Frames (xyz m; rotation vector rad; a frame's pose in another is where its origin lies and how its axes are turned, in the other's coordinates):
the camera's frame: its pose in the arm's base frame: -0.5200 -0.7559 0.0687 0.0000 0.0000 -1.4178
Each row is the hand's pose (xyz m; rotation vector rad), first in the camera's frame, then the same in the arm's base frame.
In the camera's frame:
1: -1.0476 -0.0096 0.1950 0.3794 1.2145 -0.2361
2: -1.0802 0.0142 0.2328 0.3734 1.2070 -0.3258
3: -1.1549 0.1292 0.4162 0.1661 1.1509 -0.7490
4: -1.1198 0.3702 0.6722 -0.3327 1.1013 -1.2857
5: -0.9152 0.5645 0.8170 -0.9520 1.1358 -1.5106
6: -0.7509 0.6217 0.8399 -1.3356 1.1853 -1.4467
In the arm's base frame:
1: -0.6891 0.2780 0.2637 1.1974 0.7493 -1.4368
2: -0.6706 0.3138 0.3015 1.2007 0.7559 -1.5263
3: -0.5683 0.4052 0.4849 1.0405 0.9100 -1.9686
4: -0.3248 0.4072 0.7409 0.5957 1.3500 -2.4854
5: -0.1016 0.2346 0.8857 -0.0212 -1.8783 2.4363
6: -0.0200 0.0810 0.9086 0.2905 -2.1220 2.1222

